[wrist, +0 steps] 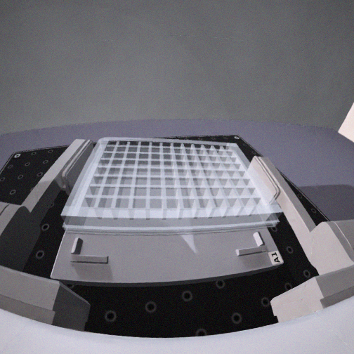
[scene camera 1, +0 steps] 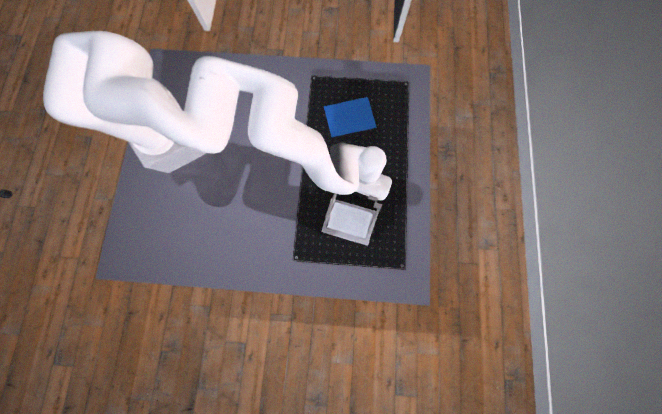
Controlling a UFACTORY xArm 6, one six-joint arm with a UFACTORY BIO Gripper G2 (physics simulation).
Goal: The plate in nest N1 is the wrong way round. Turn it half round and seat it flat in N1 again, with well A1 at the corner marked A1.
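A clear, whitish well plate (scene camera 1: pixel 351 220) (wrist: pixel 165 180) is held level between the two fingers of my gripper (scene camera 1: pixel 353 215) (wrist: pixel 171 174), which is shut on its short sides. The plate is raised a little above the grey nest (scene camera 1: pixel 345 236) (wrist: pixel 170 255). In the wrist view the nest's near edge and two near corner brackets show uncovered below the plate. The A1 label (wrist: pixel 276 257) is at the nest's near right corner. The plate covers the far part of the nest. Well A1 on the plate cannot be made out.
A black board (scene camera 1: pixel 392 125) (wrist: pixel 167 319) with rows of holes lies under the nest on a grey-purple mat (scene camera 1: pixel 200 250). A blue rectangle (scene camera 1: pixel 350 117) lies on the board beyond the gripper. The white arm (scene camera 1: pixel 280 115) reaches in from the left.
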